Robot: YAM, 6 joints.
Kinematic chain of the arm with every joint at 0, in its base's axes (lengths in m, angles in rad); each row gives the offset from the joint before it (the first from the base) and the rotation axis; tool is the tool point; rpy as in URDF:
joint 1: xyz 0 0 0.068 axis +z
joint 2: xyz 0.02 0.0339 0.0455 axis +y
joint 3: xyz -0.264 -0.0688 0 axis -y
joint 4: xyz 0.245 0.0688 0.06 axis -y
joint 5: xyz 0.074 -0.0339 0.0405 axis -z
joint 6: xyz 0.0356 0 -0.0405 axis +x
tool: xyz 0 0 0 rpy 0 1.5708 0
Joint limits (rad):
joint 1: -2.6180..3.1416
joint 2: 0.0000..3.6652
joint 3: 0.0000..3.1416
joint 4: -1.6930..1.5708
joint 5: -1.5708..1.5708
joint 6: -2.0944..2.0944
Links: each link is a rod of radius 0.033 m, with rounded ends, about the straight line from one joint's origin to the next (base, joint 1, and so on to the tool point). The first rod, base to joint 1, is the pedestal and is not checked.
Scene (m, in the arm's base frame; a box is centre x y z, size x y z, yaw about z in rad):
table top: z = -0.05
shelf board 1: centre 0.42 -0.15 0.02 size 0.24 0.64 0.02 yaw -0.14
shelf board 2: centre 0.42 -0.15 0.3 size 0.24 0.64 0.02 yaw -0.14
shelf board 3: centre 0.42 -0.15 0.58 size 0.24 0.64 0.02 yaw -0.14
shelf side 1: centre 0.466 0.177 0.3 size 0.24 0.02 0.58 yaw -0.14
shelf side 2: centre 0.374 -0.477 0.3 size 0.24 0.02 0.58 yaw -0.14
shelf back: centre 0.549 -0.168 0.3 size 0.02 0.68 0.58 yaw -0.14
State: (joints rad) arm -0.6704 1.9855 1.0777 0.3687 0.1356 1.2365
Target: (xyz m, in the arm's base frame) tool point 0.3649 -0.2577 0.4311
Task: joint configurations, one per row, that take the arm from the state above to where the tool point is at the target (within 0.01 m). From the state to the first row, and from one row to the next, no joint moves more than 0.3 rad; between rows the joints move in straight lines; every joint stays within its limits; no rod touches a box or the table.
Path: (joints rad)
1: -0.7890 1.7957 0.8681 0.3058 0.1575 1.2365
2: -0.9075 1.6059 0.6586 0.2428 0.1794 1.2365
3: -0.9005 1.4296 0.9085 0.3095 0.1779 1.2365
4: -0.8934 1.2533 1.1584 0.3763 0.1764 1.2365
5: -0.7974 1.4531 1.3434 0.4175 0.1568 1.2365
6: -0.7015 1.6529 1.5284 0.4587 0.1372 1.2365
7: -0.6055 1.8527 1.7135 0.4998 0.1176 1.2365

